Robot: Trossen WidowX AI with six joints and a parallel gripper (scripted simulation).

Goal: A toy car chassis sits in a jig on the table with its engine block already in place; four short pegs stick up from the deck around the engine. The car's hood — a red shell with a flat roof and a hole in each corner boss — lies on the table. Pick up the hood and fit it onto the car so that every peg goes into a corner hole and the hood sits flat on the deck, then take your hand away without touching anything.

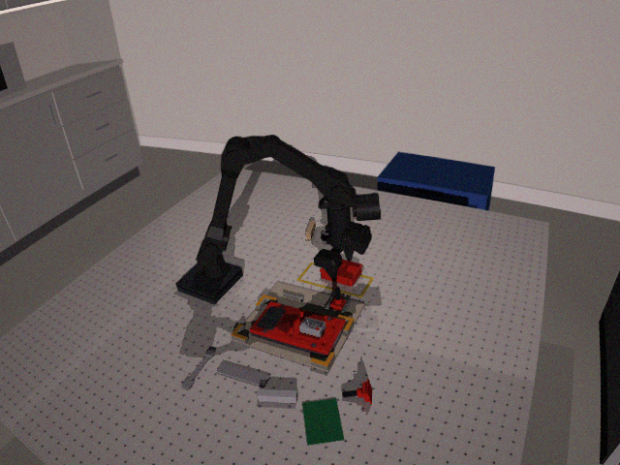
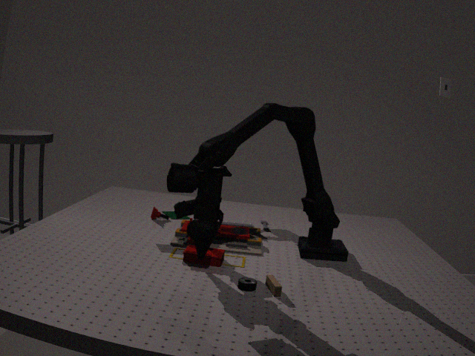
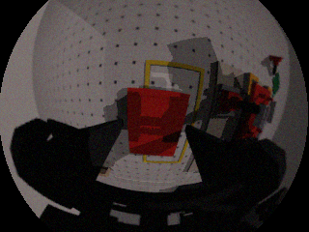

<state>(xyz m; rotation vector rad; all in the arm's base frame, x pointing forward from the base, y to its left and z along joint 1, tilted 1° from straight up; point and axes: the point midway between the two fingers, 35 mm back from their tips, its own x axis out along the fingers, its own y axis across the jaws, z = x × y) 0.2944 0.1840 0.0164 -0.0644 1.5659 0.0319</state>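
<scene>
The red hood lies right at my gripper tip. The rest, counted from my gripper tip: wooden block 190 mm behind, 140 mm to the left; then grey engine block 50 mm ahead, 230 mm to the right, 10 mm above; then green card 200 mm ahead, 420 mm to the right, 10 mm below.
</scene>
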